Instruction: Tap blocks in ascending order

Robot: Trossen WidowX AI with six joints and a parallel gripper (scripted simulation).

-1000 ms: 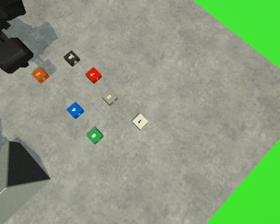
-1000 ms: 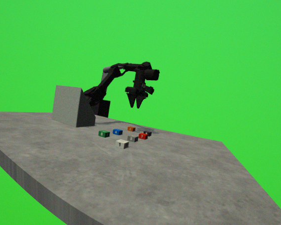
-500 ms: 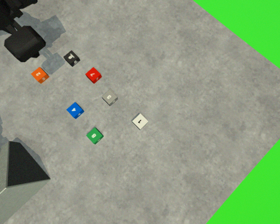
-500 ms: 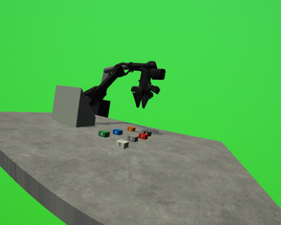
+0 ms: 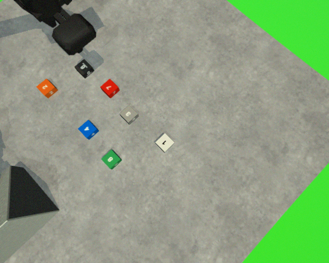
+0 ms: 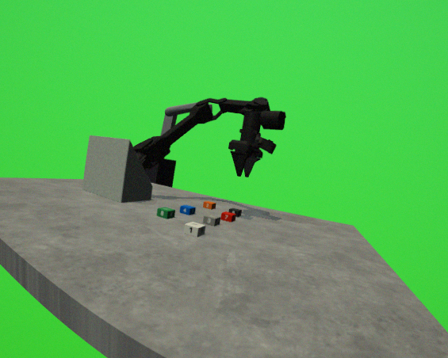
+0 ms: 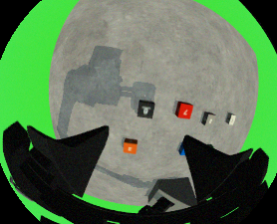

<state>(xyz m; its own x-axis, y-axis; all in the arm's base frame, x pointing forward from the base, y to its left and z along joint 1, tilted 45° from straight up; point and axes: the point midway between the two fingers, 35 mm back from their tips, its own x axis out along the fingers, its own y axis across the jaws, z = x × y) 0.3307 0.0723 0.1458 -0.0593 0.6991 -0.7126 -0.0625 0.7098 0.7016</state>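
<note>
Now: gripper tip 20 mm short of the white 1 block, 290 mm to the left of it and 120 mm above it. Round my gripper tip: black block: 10 mm behind, 120 mm below; then red 7 block: 10 mm ahead, 90 mm to the right, 120 mm below; then orange 2 block: 110 mm behind, 10 mm to the left, 120 mm below.
</note>
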